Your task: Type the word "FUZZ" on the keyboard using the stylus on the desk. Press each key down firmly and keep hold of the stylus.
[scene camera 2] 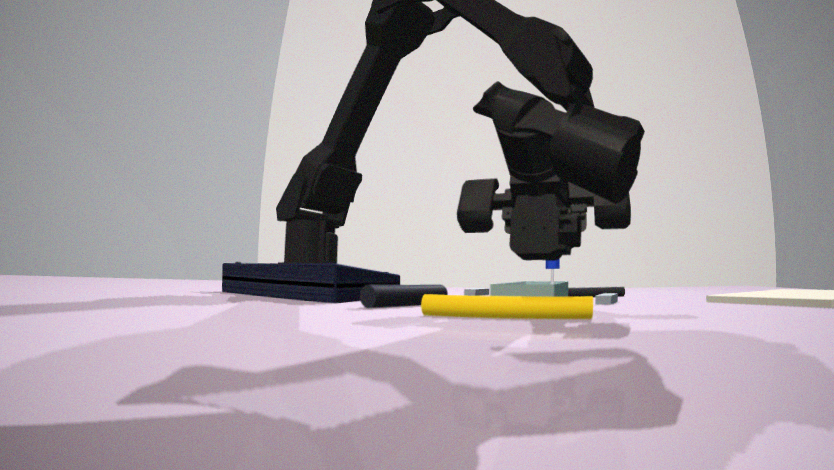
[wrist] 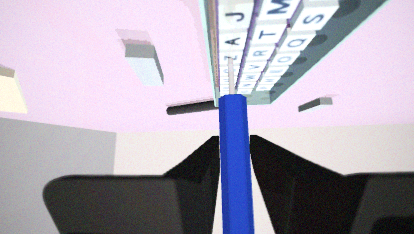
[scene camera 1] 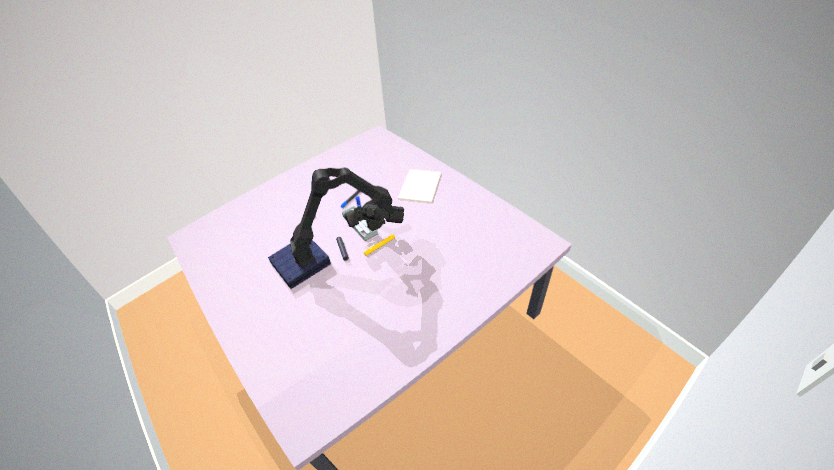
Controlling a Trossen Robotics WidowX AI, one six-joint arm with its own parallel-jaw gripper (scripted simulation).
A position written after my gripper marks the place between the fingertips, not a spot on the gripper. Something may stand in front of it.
In view: my gripper point(scene camera 2: 552, 245), a yellow cylinder point(scene camera 2: 524, 307) and a white pad point(scene camera 1: 420, 186).
My gripper is seen too in the wrist view point(wrist: 234, 142). The wrist view misses the yellow cylinder: it is out of frame.
